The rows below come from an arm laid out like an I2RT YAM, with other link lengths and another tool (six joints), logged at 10 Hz.
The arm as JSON. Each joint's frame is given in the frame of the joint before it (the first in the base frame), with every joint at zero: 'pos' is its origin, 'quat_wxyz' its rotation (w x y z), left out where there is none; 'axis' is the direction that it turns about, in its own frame. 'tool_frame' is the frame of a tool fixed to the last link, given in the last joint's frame.
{
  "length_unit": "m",
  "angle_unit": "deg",
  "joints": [
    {
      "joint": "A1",
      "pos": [
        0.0,
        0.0,
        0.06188
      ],
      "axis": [
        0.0,
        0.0,
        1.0
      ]
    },
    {
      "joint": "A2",
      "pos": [
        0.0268,
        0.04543,
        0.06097
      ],
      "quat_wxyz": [
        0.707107,
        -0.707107,
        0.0,
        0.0
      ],
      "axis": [
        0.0,
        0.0,
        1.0
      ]
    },
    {
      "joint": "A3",
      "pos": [
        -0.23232,
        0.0,
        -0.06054
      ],
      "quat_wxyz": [
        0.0,
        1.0,
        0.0,
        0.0
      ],
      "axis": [
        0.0,
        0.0,
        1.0
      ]
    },
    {
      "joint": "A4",
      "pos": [
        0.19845,
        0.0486,
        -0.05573
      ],
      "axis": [
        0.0,
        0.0,
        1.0
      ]
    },
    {
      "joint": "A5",
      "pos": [
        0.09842,
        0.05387,
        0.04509
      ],
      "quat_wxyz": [
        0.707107,
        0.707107,
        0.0,
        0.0
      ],
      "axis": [
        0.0,
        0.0,
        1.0
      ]
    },
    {
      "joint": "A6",
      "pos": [
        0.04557,
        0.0,
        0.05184
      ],
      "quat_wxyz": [
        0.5,
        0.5,
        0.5,
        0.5
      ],
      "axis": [
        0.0,
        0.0,
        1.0
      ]
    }
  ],
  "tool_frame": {
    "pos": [
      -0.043,
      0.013,
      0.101
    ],
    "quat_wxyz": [
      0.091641,
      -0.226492,
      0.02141,
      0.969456
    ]
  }
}
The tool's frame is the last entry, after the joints.
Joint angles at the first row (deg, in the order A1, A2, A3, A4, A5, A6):
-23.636, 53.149, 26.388, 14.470, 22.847, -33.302
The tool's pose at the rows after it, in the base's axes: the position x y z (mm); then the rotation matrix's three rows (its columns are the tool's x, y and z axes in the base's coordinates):
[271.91 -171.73 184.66], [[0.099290 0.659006 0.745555], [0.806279 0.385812 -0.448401], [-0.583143 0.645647 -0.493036]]
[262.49 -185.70 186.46], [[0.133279 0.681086 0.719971], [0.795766 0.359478 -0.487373], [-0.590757 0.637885 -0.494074]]
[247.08 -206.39 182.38], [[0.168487 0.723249 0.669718], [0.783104 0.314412 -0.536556], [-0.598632 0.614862 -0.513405]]
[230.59 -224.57 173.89], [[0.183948 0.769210 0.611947], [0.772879 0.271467 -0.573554], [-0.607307 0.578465 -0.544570]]
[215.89 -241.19 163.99], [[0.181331 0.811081 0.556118], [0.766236 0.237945 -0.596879], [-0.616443 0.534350 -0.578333]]
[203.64 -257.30 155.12], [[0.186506 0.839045 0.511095], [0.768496 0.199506 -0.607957], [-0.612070 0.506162 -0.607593]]
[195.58 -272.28 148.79], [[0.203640 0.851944 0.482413], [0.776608 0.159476 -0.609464], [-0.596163 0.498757 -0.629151]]
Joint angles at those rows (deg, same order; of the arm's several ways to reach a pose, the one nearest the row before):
-25.080, 53.159, 27.223, 14.244, 25.022, -33.140
-28.079, 52.993, 27.586, 13.888, 24.870, -33.863
-32.826, 53.659, 27.773, 13.535, 24.254, -35.238
-37.370, 54.715, 27.618, 13.283, 23.408, -37.260
-41.678, 56.686, 27.513, 13.826, 22.033, -39.872
-45.823, 59.503, 28.039, 14.503, 20.350, -41.395
-49.309, 62.888, 29.395, 15.032, 18.727, -41.561

